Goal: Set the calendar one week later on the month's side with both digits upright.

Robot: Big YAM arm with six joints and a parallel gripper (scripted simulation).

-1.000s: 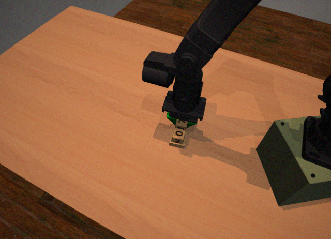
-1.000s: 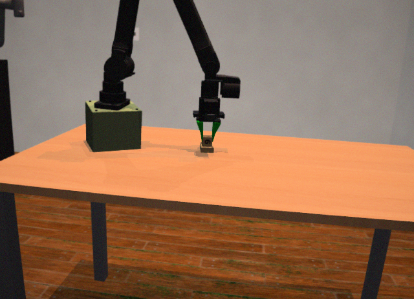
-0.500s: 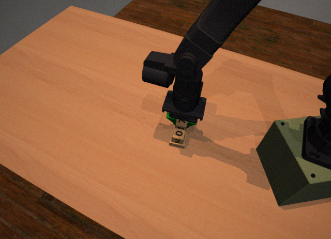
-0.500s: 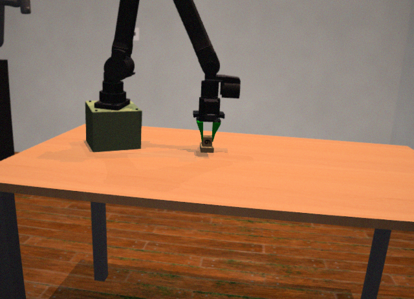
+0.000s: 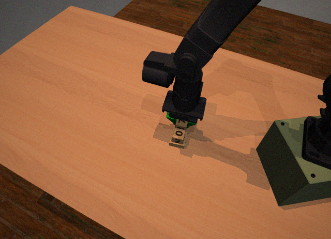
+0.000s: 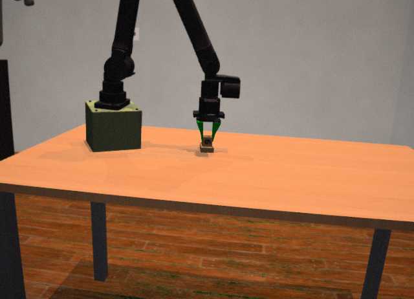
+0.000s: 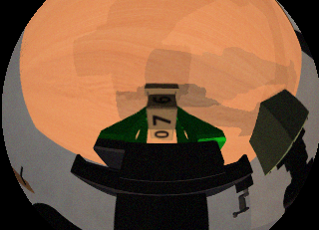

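The tray is 3 cm below my hand and 2 cm to the left of it.
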